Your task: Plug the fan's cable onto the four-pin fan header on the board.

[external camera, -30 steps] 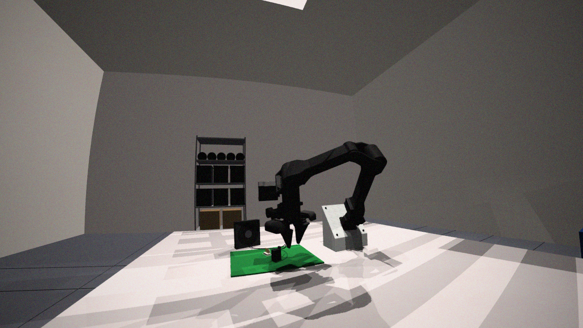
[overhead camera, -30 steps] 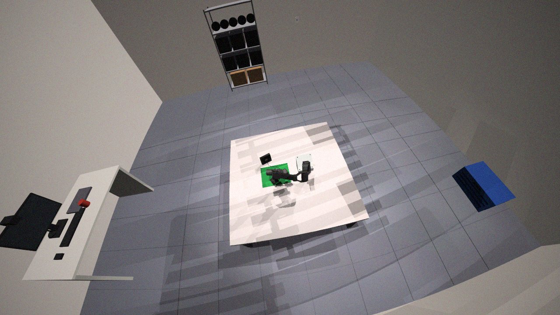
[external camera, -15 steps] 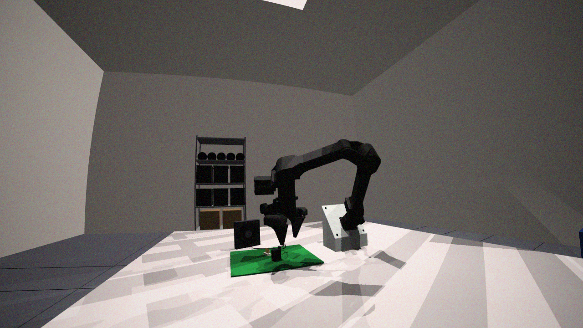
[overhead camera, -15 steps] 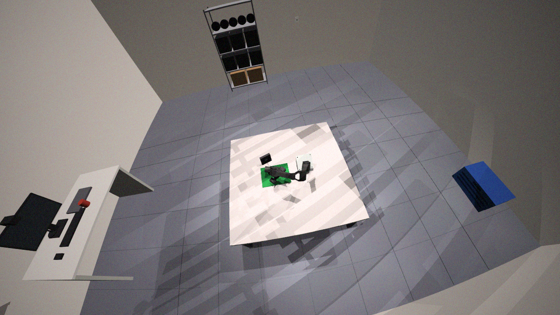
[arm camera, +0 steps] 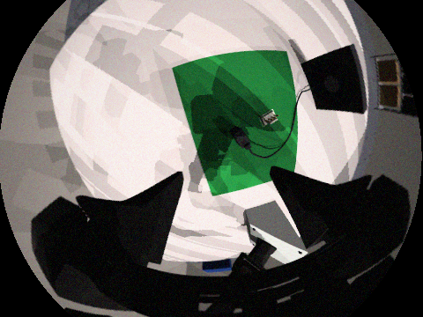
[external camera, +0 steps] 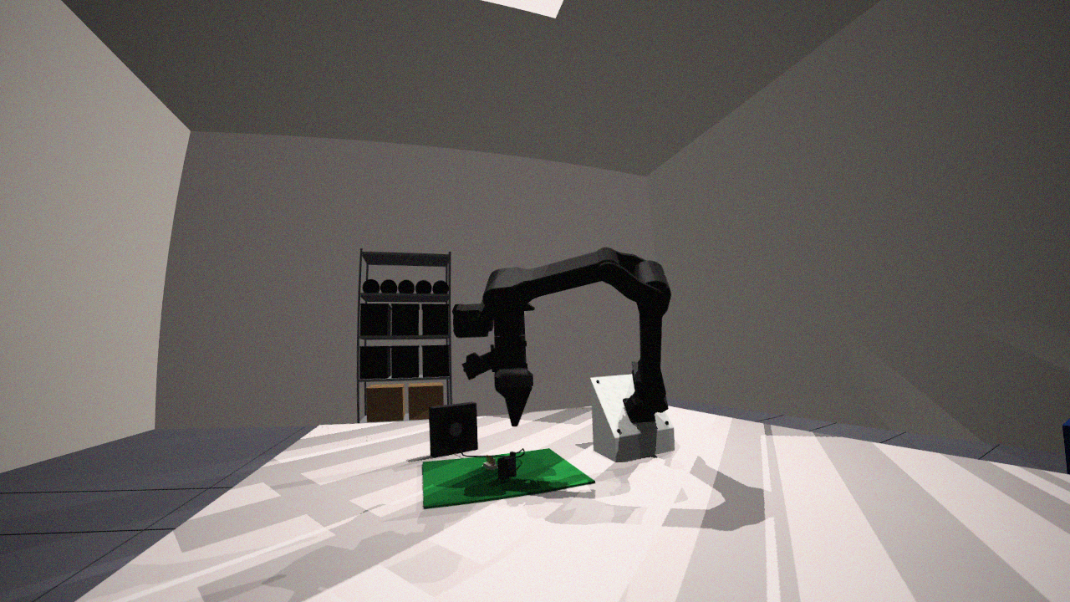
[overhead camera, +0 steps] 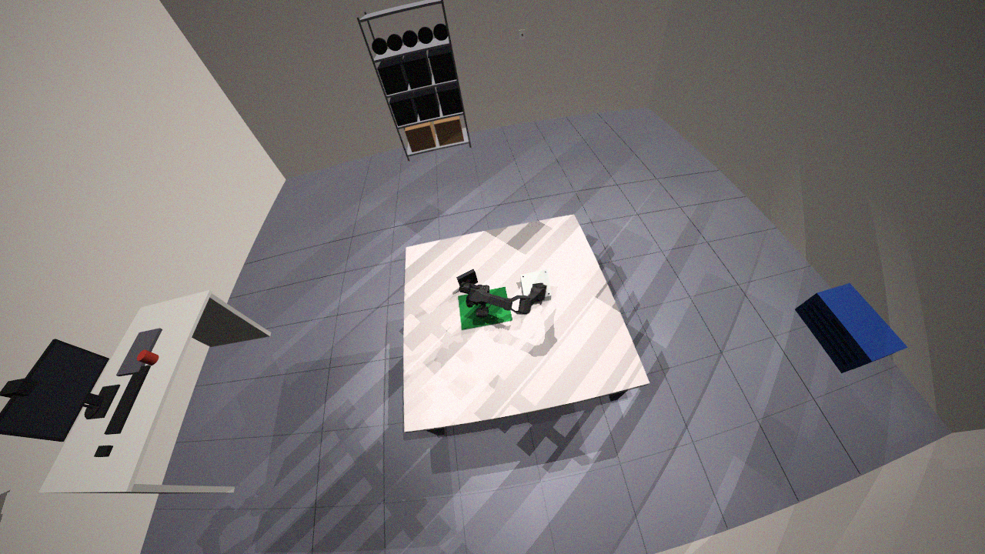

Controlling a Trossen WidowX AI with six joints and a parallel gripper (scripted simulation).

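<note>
Right now my gripper tip is 10 mm short of the dark plug, 40 mm to the left of it and 100 mm above it. Also, from my gripper tip: pale four-pin header (30 mm ahead, 110 mm to the right, 120 mm below); green board (20 mm ahead, 70 mm to the right, 140 mm below); black fan (90 mm ahead, 250 mm to the right, 60 mm below).
</note>
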